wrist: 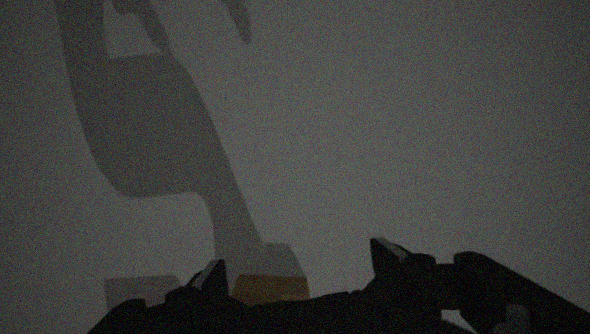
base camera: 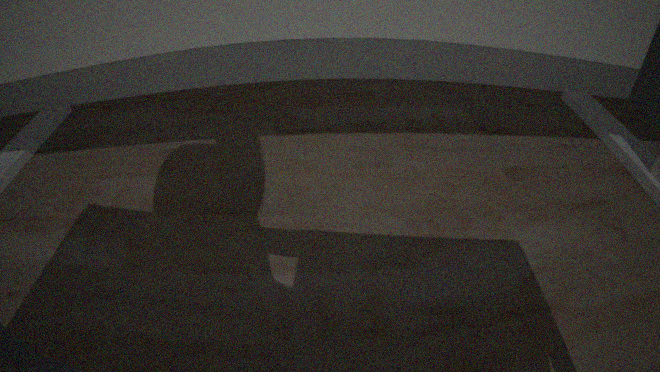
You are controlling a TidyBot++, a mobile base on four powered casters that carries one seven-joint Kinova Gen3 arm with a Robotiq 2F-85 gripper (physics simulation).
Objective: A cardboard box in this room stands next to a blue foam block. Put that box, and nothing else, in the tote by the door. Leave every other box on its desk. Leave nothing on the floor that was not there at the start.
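Frame: origin at the arm's base, x ahead, y left, z up, level; centimetres.
Where they show: gripper, fingertip midpoint: (wrist: 299, 265).
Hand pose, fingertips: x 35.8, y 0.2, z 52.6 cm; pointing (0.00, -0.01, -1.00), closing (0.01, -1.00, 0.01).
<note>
After its pixels a point has its place.
An orange-brown box (wrist: 272, 289) @(x 27.4, y 3.5, z 36.3 cm) shows at the bottom of the wrist view, on a pale grey surface (wrist: 425, 150) @(x 41.6, y -19.3, z 32.4 cm). Its lower part is hidden behind my gripper's dark body. My gripper (wrist: 299, 265) @(x 35.8, y 0.2, z 52.6 cm) is open, with no object held between its fingertips. The box appears low between the fingers, nearer the left one; how far apart they are is hard to tell. No blue foam block and no tote show in either view.
A dull grey patch, perhaps a shadow, lies left of the box. The arm's shadow crosses the pale surface. In the base view, slanted grey legs (base camera: 47, 125) @(x 59.9, y 67.6, z -37.4 cm) (base camera: 607, 125) @(x 71.0, y -50.8, z -37.1 cm) stand left and right on the wooden floor (base camera: 400, 185) @(x 49.9, y -4.4, z -39.7 cm), before a wall (base camera: 350, 20) @(x 83.7, y 4.6, z -26.9 cm). A dark shape (base camera: 650, 70) @(x 90.6, y -74.1, z -29.1 cm) stands at right.
</note>
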